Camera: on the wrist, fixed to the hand. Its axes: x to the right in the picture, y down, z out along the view.
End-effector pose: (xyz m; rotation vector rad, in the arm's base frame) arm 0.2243 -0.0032 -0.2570 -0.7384 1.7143 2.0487
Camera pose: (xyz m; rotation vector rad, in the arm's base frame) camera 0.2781 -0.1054 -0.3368 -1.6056 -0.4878 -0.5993
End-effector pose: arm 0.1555 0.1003 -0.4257 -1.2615 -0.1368 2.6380
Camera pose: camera 0.2524 0.1743 -0.4951 -0.1675 -0.7625 -0.3898
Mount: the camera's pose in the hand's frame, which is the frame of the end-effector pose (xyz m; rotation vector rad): 0.0106 -0.0746 -0.1184 -0.1242 -0.4845 3.0604
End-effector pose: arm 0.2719 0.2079 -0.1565 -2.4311 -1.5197 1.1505
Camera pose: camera 0.2906 0.2932 -0.0466 1.0858 -1.8270 -0.3339
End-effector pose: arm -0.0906 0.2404 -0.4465 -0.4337 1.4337 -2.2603
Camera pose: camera -0.1698 0.3547 -0.4278 0.7721 0.3414 0.4979
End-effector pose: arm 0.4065 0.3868 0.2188 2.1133 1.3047 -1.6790
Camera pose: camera 0.4406 0.5075 0.2817 0.8011 -1.5316 -0.0749
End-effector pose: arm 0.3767 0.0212 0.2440 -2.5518 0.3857 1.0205
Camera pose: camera 0.4839 0.0361 0.3333 -0.4255 -2.1879 -0.8572
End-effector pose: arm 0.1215 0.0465 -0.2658 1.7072 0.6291 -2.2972
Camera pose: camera 0.1892 0.1674 -0.2883 0.2047 -1.1732 0.0132
